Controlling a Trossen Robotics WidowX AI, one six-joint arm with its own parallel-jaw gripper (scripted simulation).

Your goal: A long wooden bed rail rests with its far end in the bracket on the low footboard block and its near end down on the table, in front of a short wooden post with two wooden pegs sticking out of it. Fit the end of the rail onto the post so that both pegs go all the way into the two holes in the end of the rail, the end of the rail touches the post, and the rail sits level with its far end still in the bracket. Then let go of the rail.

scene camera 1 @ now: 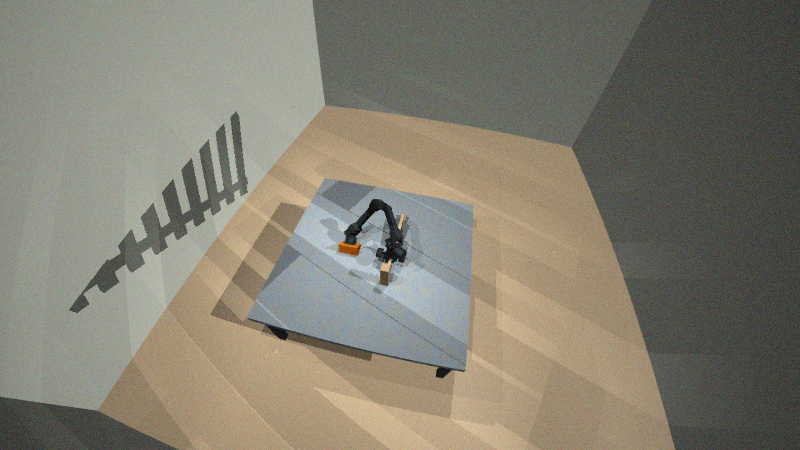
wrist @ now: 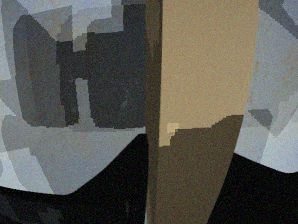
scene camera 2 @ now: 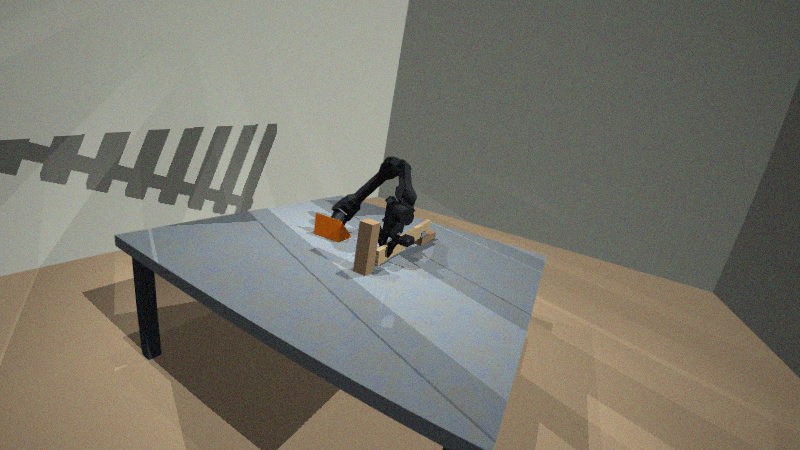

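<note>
You'd see the gripper (scene camera 2: 385,256) here, and the wrist view has the gripper (wrist: 164,141) too. There's a wooden bed rail (wrist: 198,67), and there's a wooden post (scene camera 2: 368,233) as well.
</note>
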